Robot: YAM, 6 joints.
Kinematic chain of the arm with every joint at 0, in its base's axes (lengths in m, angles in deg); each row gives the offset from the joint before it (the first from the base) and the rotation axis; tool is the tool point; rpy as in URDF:
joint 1: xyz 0 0 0.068 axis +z
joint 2: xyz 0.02 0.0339 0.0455 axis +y
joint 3: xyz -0.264 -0.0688 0 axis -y
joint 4: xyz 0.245 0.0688 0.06 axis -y
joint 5: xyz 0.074 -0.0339 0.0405 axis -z
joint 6: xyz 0.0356 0 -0.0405 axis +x
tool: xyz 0 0 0 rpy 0 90 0
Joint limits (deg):
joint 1: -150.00..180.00
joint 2: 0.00..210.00
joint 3: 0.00..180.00
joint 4: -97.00..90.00
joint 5: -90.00..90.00
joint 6: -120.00..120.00
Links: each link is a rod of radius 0.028 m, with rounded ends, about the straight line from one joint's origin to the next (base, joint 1, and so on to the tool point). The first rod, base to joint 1, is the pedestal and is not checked.
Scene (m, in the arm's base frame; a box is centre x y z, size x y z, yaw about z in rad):
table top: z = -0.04
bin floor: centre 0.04 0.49 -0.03 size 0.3 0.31 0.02 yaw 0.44
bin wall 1: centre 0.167 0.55 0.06 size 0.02 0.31 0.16 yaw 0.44
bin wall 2: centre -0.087 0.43 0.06 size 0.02 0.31 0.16 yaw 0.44
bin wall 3: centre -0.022 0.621 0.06 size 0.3 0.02 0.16 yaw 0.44
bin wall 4: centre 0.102 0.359 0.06 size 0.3 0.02 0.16 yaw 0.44
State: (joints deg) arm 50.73 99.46 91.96 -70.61 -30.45 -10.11
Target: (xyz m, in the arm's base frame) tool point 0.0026 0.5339 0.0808
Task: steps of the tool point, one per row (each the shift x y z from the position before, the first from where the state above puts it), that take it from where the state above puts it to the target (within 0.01 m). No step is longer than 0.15 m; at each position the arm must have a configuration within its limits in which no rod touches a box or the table.
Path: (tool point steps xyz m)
1: -0.0149 0.0826 -0.0387
2: -0.0396 0.0768 -0.0504
3: -0.0622 0.0625 -0.0605
4: -0.0792 0.0407 -0.0686

